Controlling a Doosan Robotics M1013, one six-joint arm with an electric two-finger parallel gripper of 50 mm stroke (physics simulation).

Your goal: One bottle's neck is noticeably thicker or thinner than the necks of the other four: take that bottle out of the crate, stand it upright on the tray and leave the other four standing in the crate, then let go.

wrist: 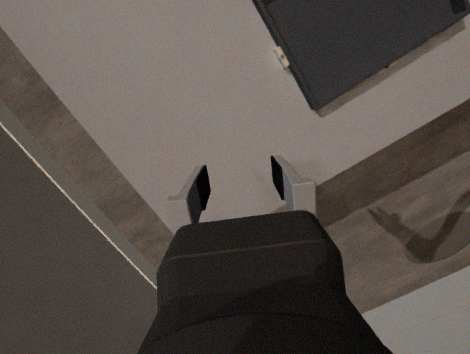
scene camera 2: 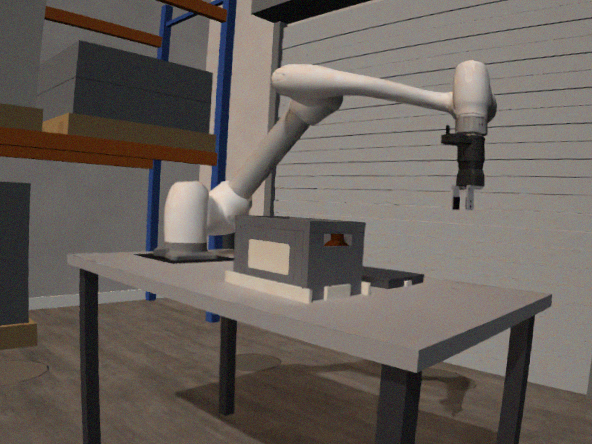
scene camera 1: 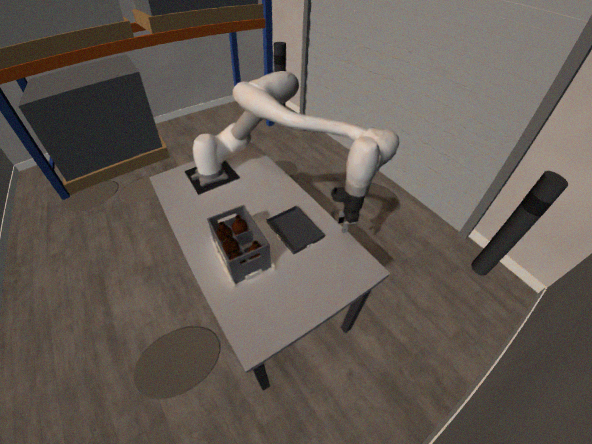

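Pixels of known places: gripper, between the fingertips: (wrist: 239, 173) (scene camera 2: 462, 209) (scene camera 1: 342, 227); arm's base, origin of its link: (scene camera 2: 185, 256) (scene camera 1: 211, 174).
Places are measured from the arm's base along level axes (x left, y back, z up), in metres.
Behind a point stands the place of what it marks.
The grey crate (scene camera 1: 253, 268) @(y -0.808, x -0.016, z 0.053 m) (scene camera 2: 334, 272) @(y -0.809, x -0.028, z 0.057 m) stands upright on the table. Brown bottles stand in it; in scene camera 1 one bottle (scene camera 1: 240, 226) @(y -0.608, x 0.004, z 0.118 m) is at the back, others (scene camera 1: 230, 247) @(y -0.704, x -0.078, z 0.117 m) are along the left side, and another (scene camera 1: 254, 247) @(y -0.770, x 0.013, z 0.144 m) is near the front right. In scene camera 2 part of one bottle (scene camera 2: 336, 240) @(y -0.769, x 0.011, z 0.126 m) shows through the crate's handle opening. Neck thickness is too small to compare. The dark, shallow, empty tray (scene camera 1: 297, 229) @(y -0.652, x 0.285, z 0.003 m) (scene camera 2: 392, 278) @(y -0.672, x 0.347, z 0.001 m) (wrist: 350, 50) @(y -0.674, x 0.327, z 0.003 m) lies beside the crate. My gripper (scene camera 1: 345, 228) @(y -0.885, x 0.371, z 0.217 m) (scene camera 2: 463, 205) @(y -0.885, x 0.371, z 0.217 m) (wrist: 239, 173) @(y -0.885, x 0.371, z 0.217 m) is open and empty, pointing down, high above the table's far edge past the tray.
The pale table (scene camera 1: 295, 287) @(y -0.946, x 0.124, z -0.003 m) (scene camera 2: 380, 320) @(y -1.020, x -0.104, z -0.003 m) (wrist: 150, 90) @(y -0.986, x 0.241, z -0.003 m) bears cream locating strips (scene camera 2: 270, 286) @(y -0.708, x -0.132, z 0.015 m) around the crate's foot and a small cream block (wrist: 281, 57) @(y -0.777, x 0.291, z 0.013 m) at the tray's edge. A blue and orange rack (scene camera 2: 223, 100) stands behind the arm's base. Dark posts (scene camera 1: 520, 222) stand on the floor.
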